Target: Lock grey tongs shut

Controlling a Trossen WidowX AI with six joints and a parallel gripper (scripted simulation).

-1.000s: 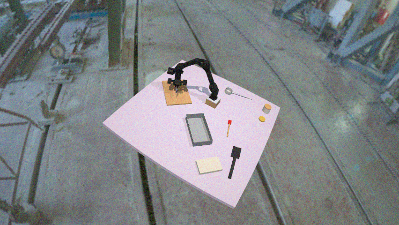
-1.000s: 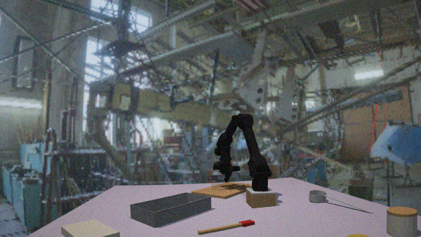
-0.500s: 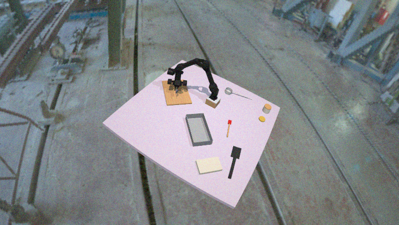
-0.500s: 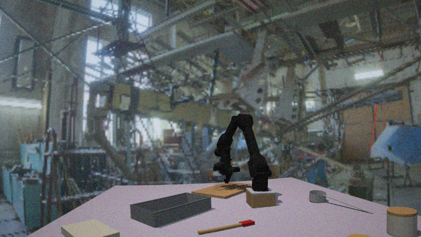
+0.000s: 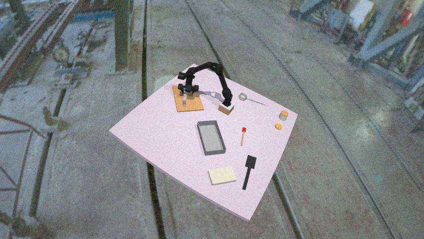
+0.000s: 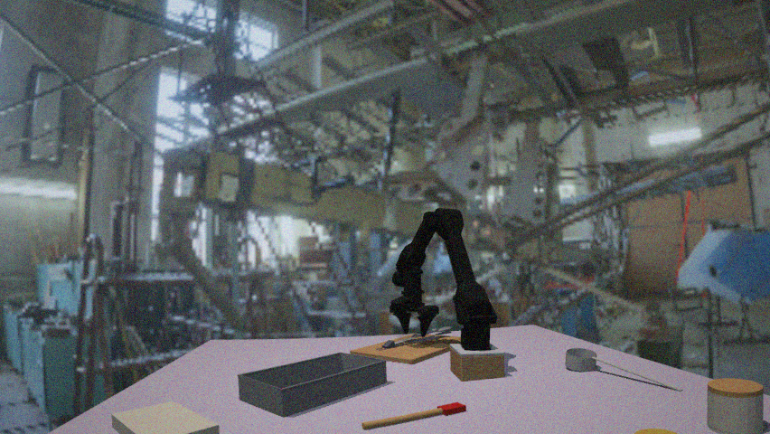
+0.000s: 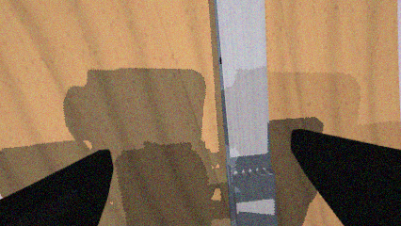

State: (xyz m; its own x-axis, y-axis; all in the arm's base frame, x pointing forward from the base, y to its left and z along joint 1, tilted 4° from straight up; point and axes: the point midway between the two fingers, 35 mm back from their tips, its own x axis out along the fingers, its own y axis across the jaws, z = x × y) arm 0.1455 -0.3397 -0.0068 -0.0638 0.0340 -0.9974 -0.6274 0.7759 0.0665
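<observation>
Right now the wooden board is 40 mm below my gripper tip. The rest, counted from my gripper tip: red-tipped spatula: 630 mm to the left, 40 mm below, 10 mm behind; yellow piece: 40 mm ahead, 20 mm below; grey roasting tin: 460 mm to the left, 230 mm ahead, 20 mm below.
</observation>
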